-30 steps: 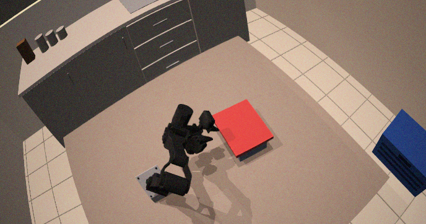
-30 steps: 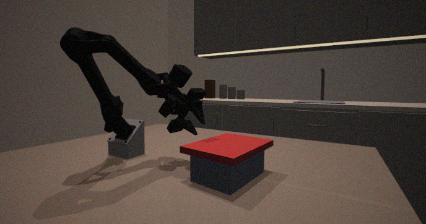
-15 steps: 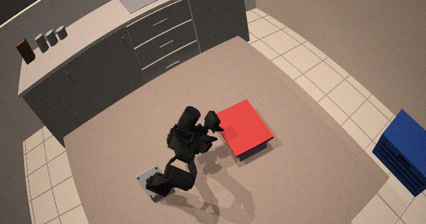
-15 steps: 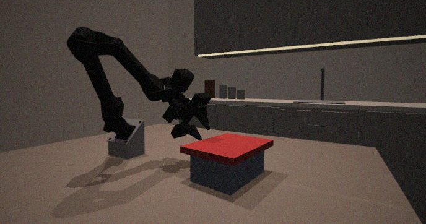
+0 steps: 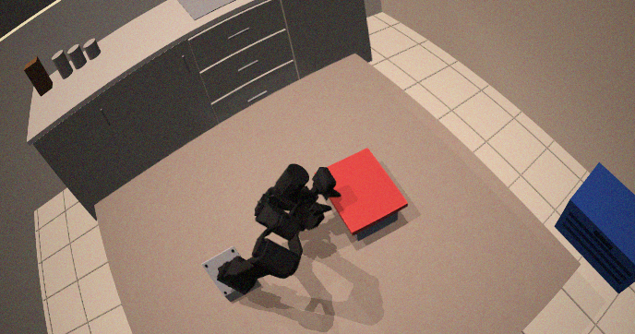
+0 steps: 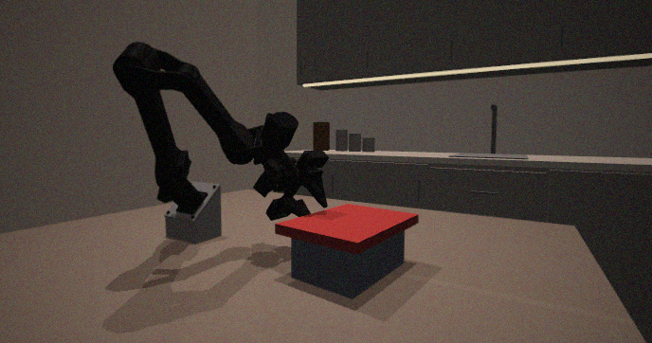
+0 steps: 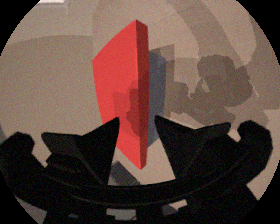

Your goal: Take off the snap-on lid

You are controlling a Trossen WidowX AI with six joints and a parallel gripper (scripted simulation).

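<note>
The red lid lies 80 mm ahead of my gripper tip and 10 mm to the right of it. The rest, counted from my gripper tip: storage box 80 mm ahead, 50 mm below, 10 mm to the right.
</note>
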